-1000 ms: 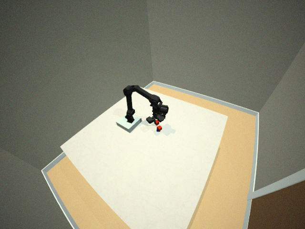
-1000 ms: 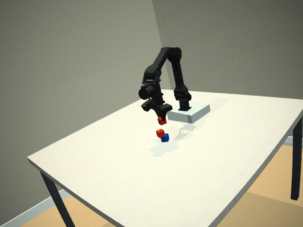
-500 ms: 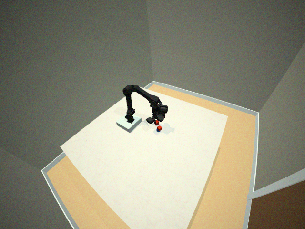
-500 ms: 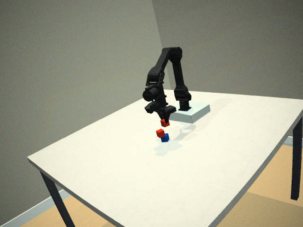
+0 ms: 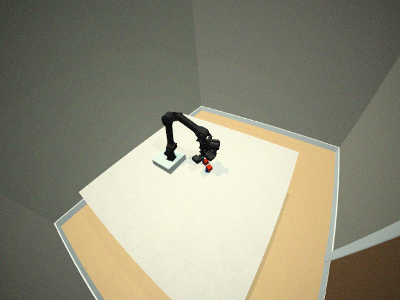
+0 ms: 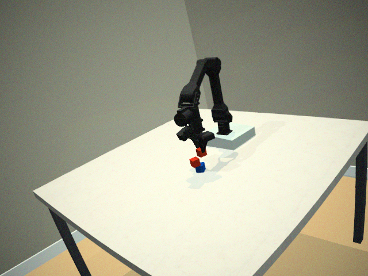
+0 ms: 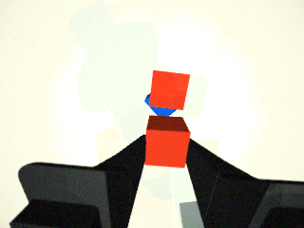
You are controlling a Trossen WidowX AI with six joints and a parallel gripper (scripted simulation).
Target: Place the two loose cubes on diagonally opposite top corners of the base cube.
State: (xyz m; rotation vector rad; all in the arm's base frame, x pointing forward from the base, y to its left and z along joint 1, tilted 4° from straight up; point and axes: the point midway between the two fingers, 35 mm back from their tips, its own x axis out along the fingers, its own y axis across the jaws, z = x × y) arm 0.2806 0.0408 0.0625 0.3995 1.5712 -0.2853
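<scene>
Now: gripper tip 7 cm above the blue base cube, 2 cm short of it and 1 cm to the left of it.
</scene>
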